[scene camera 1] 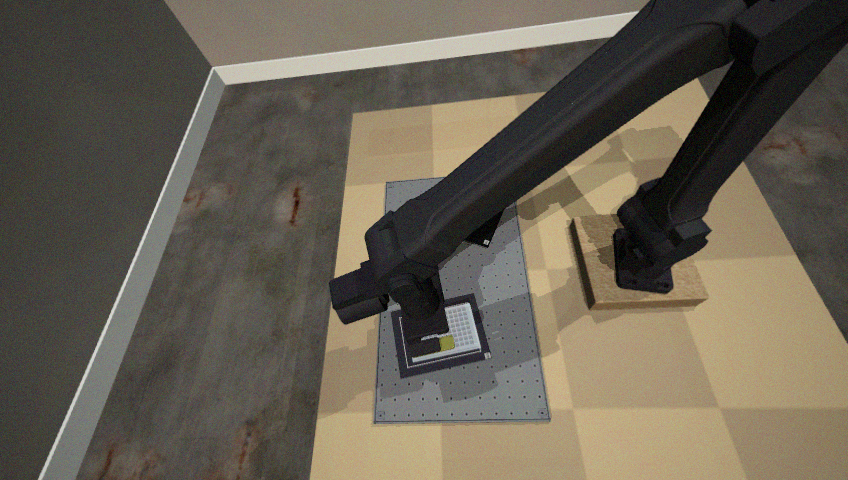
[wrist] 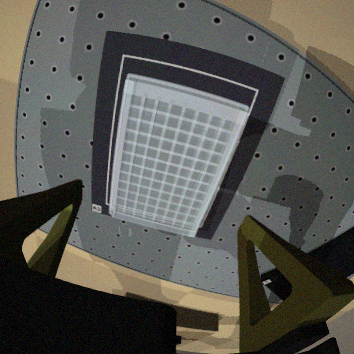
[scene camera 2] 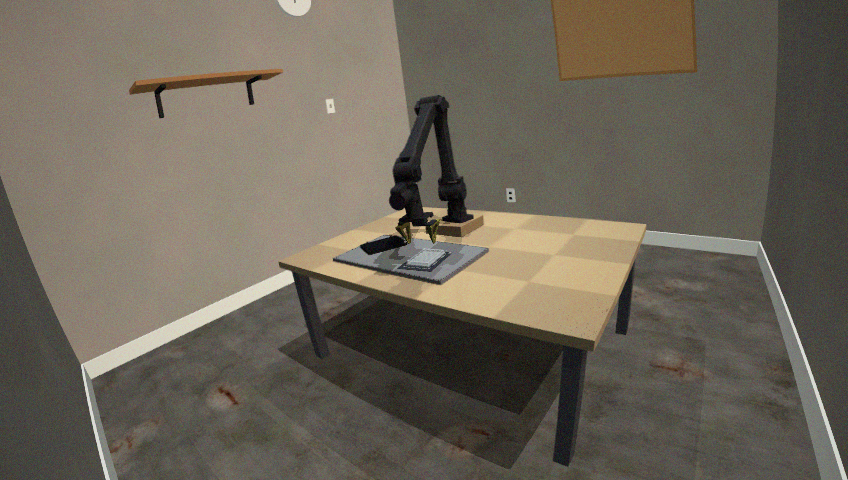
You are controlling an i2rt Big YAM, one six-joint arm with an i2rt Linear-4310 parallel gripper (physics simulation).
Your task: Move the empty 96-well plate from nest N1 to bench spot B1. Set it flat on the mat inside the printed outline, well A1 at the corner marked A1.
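Places are measured from the arm's base along level axes (x left, y down, z back), in millimetres.
Where they show: gripper, fingertip midpoint: [scene camera 1: 433, 323] [wrist: 163, 207] [scene camera 2: 421, 243]; arm's base, link origin: [scene camera 1: 639, 261] [scene camera 2: 458, 219].
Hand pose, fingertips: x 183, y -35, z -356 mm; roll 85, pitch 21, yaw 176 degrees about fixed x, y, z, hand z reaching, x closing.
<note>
Things, the pixels of their top centre, and the offset from my fingertips. Level surfaces: height alone.
- 96-well plate, top centre: [wrist: 165, 173] [scene camera 1: 441, 330] [scene camera 2: 425, 255] dx -1, dy +48, dz +11 mm
- dark mat, surface height: dy +63 mm
- A1 mark, top centre: [wrist: 96, 208] [scene camera 1: 487, 355] dx +27, dy +63, dz +99 mm
- black nest, top centre: [wrist: 327, 278] [scene camera 1: 462, 208] [scene camera 2: 382, 241] dx -270, dy +43, dz +13 mm
The 96-well plate [scene camera 1: 462, 325] [scene camera 2: 427, 257] [wrist: 175, 160], pale and translucent, lies flat on the dark mat [scene camera 1: 440, 364] [wrist: 111, 65]. The white outline shows along its far and left sides in the wrist view, with a wider gap at the far side. The plate hides the near line there; I cannot tell if that edge is inside. The A1 mark [scene camera 1: 487, 355] [wrist: 97, 208] is by the plate's near left corner in the wrist view. My gripper [scene camera 2: 420, 242] [wrist: 163, 207] is open and empty, raised above and back from the plate. The arm partly hides the plate in scene camera 1.
A black nest [scene camera 1: 487, 228] [scene camera 2: 382, 244] stands on the grey perforated board [scene camera 1: 505, 392] [scene camera 2: 357, 258], partly hidden by the arm in scene camera 1. The arm's base sits on a wooden block [scene camera 1: 648, 302] [scene camera 2: 473, 227] on the checkered table.
</note>
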